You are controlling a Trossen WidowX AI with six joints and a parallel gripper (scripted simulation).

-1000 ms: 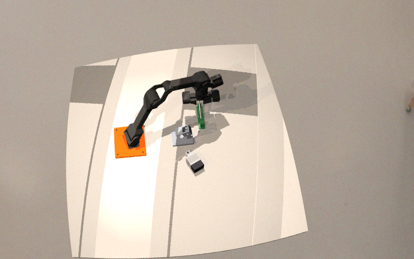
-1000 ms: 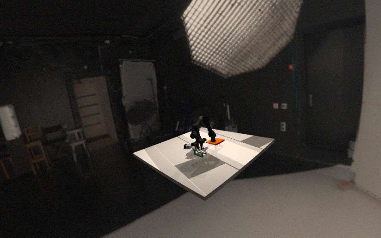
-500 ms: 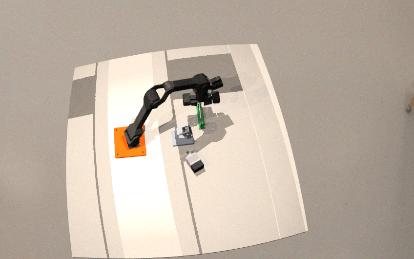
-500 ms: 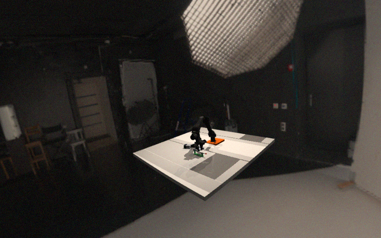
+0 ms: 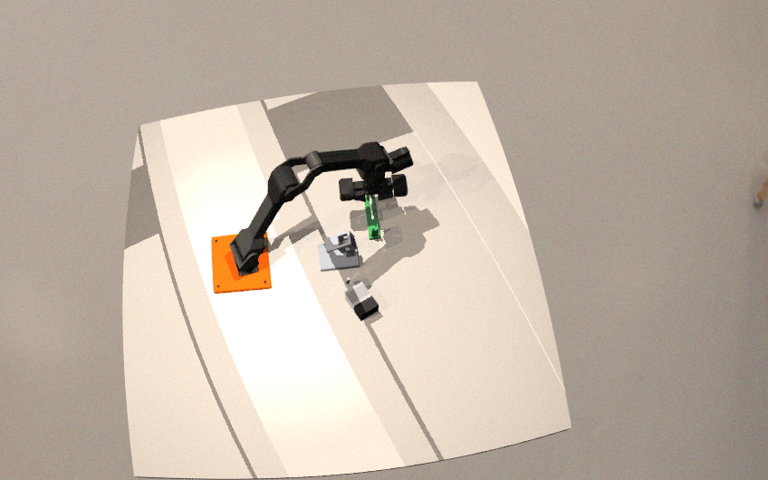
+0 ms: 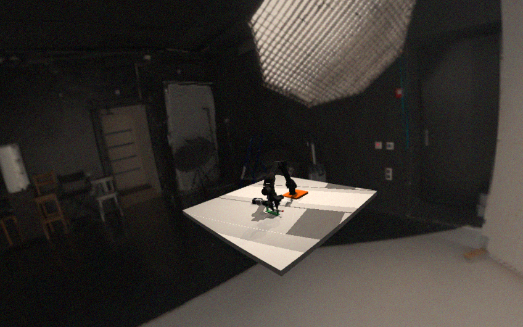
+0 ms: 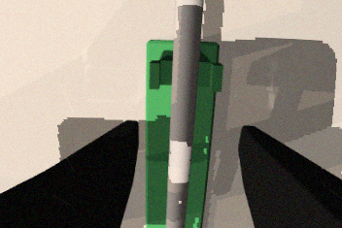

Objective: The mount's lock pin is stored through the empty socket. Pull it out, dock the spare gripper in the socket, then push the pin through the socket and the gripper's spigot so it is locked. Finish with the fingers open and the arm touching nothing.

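The green holder is 40 mm to the right of my gripper tip, 10 mm below it and 10 mm behind it. From my gripper tip the other things lie so: grey mount 130 mm to the right, 130 mm behind, 20 mm above; spare gripper 270 mm to the right, 130 mm behind, 10 mm below.
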